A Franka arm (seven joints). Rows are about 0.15 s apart.
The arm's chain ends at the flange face. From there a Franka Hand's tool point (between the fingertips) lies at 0.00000 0.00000 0.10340 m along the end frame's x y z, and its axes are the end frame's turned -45 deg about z.
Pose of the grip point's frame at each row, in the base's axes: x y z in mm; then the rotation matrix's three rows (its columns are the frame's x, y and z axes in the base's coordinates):
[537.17 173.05 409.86], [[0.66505 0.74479 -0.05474], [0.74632 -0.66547 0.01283], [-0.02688 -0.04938 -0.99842]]
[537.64 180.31 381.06], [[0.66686 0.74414 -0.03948], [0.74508 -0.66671 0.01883], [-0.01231 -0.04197 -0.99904]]
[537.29 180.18 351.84], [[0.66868 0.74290 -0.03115], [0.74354 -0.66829 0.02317], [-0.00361 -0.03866 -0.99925]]
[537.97 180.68 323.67], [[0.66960 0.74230 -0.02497], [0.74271 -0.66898 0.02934], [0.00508 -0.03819 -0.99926]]
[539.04 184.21 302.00], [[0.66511 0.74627 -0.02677], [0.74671 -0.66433 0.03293], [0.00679 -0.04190 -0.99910]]
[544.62 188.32 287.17], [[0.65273 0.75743 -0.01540], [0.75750 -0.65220 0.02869], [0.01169 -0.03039 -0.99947]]
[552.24 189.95 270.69], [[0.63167 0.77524 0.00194], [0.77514 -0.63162 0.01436], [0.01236 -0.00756 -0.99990]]
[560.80 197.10 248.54], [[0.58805 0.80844 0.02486], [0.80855 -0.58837 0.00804], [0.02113 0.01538 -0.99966]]
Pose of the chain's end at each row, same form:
[542.83 171.72 513.10], [[0.99691 0.05638 -0.05474], [0.05717 -0.99829 0.01283], [-0.05392 -0.01591 -0.99842]]
[541.72 178.36 484.36], [[0.99773 0.05465 -0.03948], [0.05542 -0.99829 0.01883], [-0.03838 -0.02097 -0.99904]]
[540.51 177.78 455.16], [[0.99814 0.05248 -0.03115], [0.05321 -0.99831 0.02317], [-0.02989 -0.02478 -0.99925]]
[540.55 177.65 426.99], [[0.99836 0.05141 -0.02497], [0.05213 -0.99822 0.02934], [-0.02341 -0.03060 -0.99926]]
[541.81 180.81 405.31], [[0.99800 0.05739 -0.02677], [0.05825 -0.99776 0.03293], [-0.02483 -0.03443 -0.99910]]
[546.21 185.35 390.52], [[0.99713 0.07403 -0.01540], [0.07446 -0.99681 0.02869], [-0.01322 -0.02976 -0.99947]]
[552.04 188.47 374.08], [[0.99484 0.10152 0.00194], [0.10148 -0.99473 0.01436], [0.00339 -0.01409 -0.99990]]
[558.23 196.27 351.90], [[0.98747 0.15584 0.02486], [0.15569 -0.98777 0.00804], [0.02582 -0.00407 -0.99966]]

